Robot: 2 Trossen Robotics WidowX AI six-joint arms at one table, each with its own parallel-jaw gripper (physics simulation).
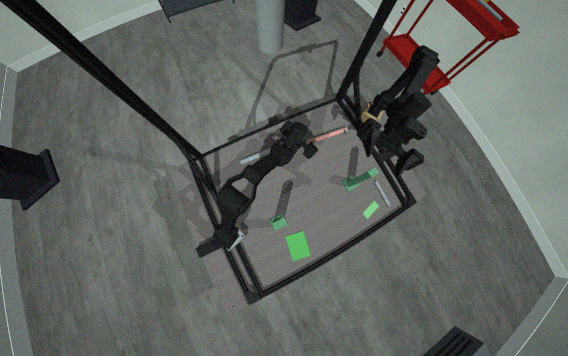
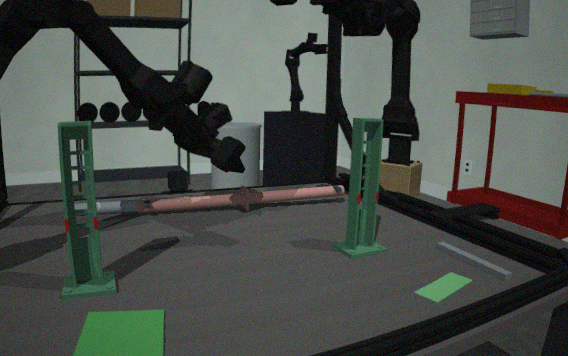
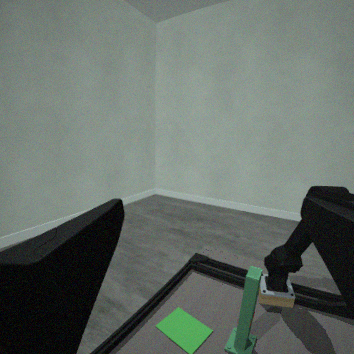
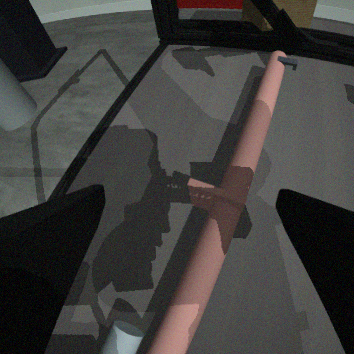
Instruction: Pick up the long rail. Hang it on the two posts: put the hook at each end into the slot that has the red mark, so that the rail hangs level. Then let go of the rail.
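Where they show: left gripper, fingertip midpoint: (image 1: 383, 166) (image 3: 213, 206); right gripper, fingertip midpoint: (image 4: 192, 195); left arm's base at its link origin: (image 1: 374, 111) (image 2: 398, 162); right arm's base at its link origin: (image 1: 229, 235) (image 3: 275, 284).
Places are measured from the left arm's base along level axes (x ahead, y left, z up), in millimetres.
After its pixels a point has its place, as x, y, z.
The long pink rail (image 1: 329, 135) {260, -138, -51} (image 2: 201, 200) {438, -258, -60} (image 4: 246, 147) {307, -180, -50} lies flat on the table along its back edge, with a square collar (image 2: 246, 198) {360, -201, -61} at mid-length and a dark hook (image 4: 288, 62) {192, -80, -47} (image 2: 338, 188) {195, -70, -46} at the far end. My right gripper (image 1: 302, 140) {369, -239, 9} (image 2: 227, 157) {369, -239, 9} (image 4: 192, 195) {369, -239, 9} is open and empty, hovering above the rail near the collar. Two green posts stand apart: one (image 1: 358, 178) {427, 75, 40} (image 2: 365, 187) {399, 86, 16} with red marks (image 2: 359, 198) {435, 93, 5}, the other (image 1: 279, 222) {774, -121, 129} (image 3: 247, 309) {761, -110, 46}. My left gripper (image 1: 386, 152) is open and empty, raised at the table's right edge.
A short grey tube (image 1: 254, 157) {583, -394, -64} (image 4: 121, 338) {436, -307, -62} lies at the rail's near end. A grey bar (image 1: 382, 192) {357, 265, -77} (image 2: 450, 248) {342, 228, -77} and two flat green patches (image 1: 297, 246) {824, 20, -84} (image 1: 371, 209) {468, 255, -87} lie on the table. A black frame (image 1: 332, 252) {764, 178, -75} rims it. A red cart (image 1: 406, 46) stands behind.
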